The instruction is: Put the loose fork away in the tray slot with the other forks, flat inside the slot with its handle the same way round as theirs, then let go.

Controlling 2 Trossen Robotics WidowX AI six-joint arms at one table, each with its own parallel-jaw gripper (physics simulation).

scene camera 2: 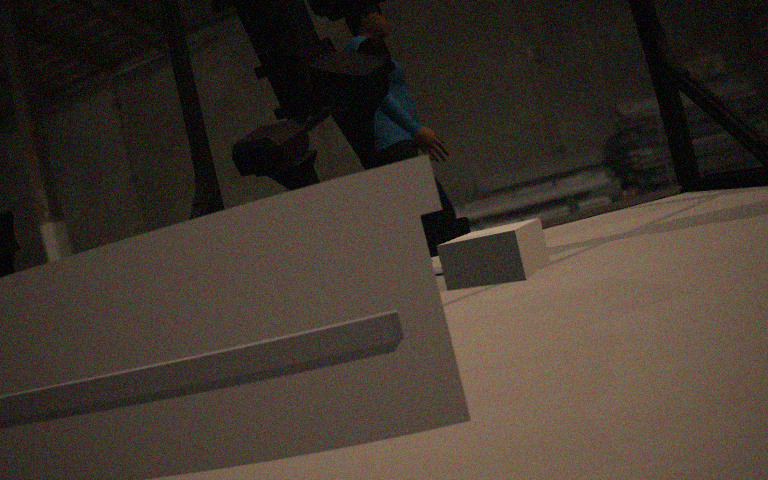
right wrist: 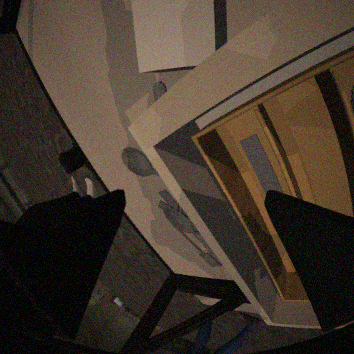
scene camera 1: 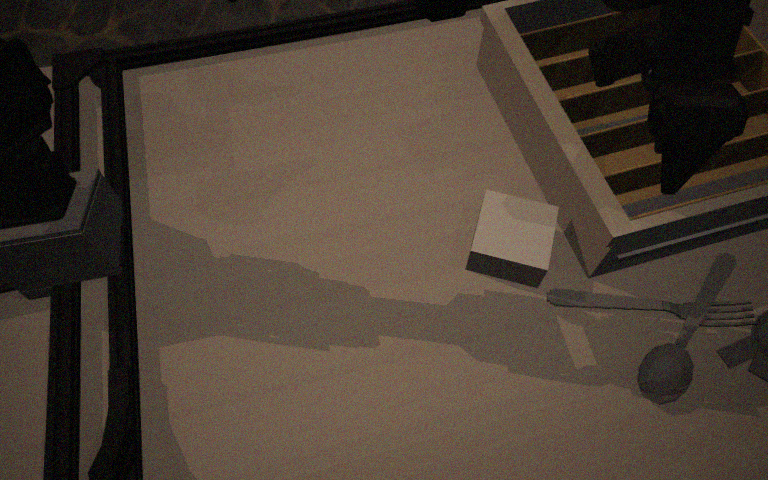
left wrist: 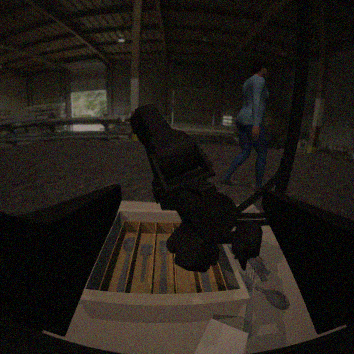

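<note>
The loose fork (scene camera 1: 617,301) lies on the table beside the tray (scene camera 1: 549,118) (scene camera 2: 283,271) (left wrist: 165,297) (right wrist: 145,131), tines to the right in scene camera 1. A spoon (scene camera 1: 665,373) (left wrist: 276,298) (right wrist: 137,161) lies crossed over its neck. In the right wrist view the fork's handle end (right wrist: 160,90) shows past the tray wall. The tray's slots hold several utensils; which are forks is hard to tell. My right gripper (scene camera 1: 637,135) (scene camera 2: 334,169) (left wrist: 223,266) (right wrist: 196,197) is open and empty above the tray. My left gripper is open and empty, facing the tray from a distance.
A pale block (scene camera 1: 515,229) (scene camera 2: 481,260) (left wrist: 222,337) (right wrist: 170,35) stands by the tray corner, near the fork's handle end. Another dark utensil (scene camera 1: 736,350) (left wrist: 260,268) lies beyond the fork's tines. A person (scene camera 2: 399,113) (left wrist: 255,105) is in the background.
</note>
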